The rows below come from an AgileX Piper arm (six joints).
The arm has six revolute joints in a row. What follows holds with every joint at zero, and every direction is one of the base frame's.
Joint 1 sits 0.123 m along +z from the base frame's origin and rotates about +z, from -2.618 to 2.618 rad.
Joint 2 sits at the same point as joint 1 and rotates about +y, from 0 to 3.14 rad.
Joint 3 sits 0.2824 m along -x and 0.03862 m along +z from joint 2 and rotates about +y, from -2.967 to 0 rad.
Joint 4 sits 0.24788 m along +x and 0.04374 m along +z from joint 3 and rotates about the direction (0.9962, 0, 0.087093), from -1.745 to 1.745 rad.
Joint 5 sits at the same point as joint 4 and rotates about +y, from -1.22 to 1.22 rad.
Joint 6 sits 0.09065 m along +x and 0.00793 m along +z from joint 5 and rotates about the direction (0.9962, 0, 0.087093), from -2.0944 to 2.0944 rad.
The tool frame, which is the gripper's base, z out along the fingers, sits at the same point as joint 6; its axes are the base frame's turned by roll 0, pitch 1.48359 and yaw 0 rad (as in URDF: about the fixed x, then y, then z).
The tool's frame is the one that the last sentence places.
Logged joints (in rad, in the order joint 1, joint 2, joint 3, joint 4, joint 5, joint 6), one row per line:
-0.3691 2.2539 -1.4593 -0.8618 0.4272 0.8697
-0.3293 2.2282 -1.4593 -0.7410 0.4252 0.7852
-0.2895 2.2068 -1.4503 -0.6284 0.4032 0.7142
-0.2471 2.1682 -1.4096 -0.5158 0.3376 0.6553
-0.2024 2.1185 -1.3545 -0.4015 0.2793 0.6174
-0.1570 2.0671 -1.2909 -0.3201 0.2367 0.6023
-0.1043 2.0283 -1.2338 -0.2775 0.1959 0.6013
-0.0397 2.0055 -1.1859 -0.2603 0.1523 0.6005
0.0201 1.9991 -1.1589 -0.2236 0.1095 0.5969
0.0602 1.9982 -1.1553 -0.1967 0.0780 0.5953
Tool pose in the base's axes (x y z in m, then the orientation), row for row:
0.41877 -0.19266 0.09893 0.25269 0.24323 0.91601 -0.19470
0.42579 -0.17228 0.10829 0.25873 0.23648 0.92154 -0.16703
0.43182 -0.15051 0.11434 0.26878 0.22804 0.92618 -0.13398
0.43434 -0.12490 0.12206 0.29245 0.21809 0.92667 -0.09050
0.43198 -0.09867 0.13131 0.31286 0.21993 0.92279 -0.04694
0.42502 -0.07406 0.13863 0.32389 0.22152 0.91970 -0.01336
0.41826 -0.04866 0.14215 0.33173 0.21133 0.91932 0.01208
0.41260 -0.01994 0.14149 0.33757 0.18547 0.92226 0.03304
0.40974 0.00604 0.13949 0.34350 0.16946 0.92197 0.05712
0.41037 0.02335 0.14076 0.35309 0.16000 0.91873 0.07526
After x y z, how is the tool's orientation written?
As a quaternion, w x y z.
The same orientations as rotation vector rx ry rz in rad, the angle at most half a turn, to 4 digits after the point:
0.6613 2.4906 -0.5294
0.6410 2.4978 -0.4527
0.6149 2.4975 -0.3613
0.5811 2.4691 -0.2411
0.5801 2.4340 -0.1238
0.5811 2.4127 -0.0350
0.5523 2.4025 0.0316
0.4833 2.4033 0.0861
0.4403 2.3957 0.1484
0.4138 2.3762 0.1947

